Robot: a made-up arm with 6 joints.
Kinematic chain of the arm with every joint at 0, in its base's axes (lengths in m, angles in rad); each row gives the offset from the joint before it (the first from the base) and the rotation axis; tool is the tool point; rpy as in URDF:
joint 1: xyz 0 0 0.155 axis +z
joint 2: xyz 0 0 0 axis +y
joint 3: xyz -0.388 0 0.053 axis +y
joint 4: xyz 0.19 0 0.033 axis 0.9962 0 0.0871
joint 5: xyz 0 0 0 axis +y
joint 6: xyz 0.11 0 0.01 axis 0.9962 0 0.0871
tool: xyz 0 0 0 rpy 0 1.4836 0
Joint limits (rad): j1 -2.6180..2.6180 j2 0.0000..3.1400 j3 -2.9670..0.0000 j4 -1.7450..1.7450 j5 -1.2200..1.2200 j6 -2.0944..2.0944
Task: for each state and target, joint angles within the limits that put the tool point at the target. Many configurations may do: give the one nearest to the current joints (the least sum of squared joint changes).
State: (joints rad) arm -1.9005 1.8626 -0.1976 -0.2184 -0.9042 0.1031
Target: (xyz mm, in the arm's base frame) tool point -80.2 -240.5 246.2
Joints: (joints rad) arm -1.9601 1.8630 -0.1660 -0.1997 -0.8901 0.1031
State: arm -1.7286 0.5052 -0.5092 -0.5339 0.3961 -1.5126
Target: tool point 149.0 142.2 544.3
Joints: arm -2.3880 0.2122 -1.0867 -0.5277 0.0349 -1.5126
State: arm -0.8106 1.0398 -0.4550 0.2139 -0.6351 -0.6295
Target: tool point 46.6 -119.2 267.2
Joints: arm -1.0893 1.4840 0.0000 0.3208 -0.4069 -0.6295
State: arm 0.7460 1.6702 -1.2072 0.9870 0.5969 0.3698
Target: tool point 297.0 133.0 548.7
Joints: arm 0.3059 1.5119 -1.4643 0.9867 0.4212 0.3698
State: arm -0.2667 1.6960 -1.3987 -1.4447 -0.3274 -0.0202
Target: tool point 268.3 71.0 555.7
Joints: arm 0.0736 1.3896 -1.2625 -1.4777 -0.4795 -0.0202
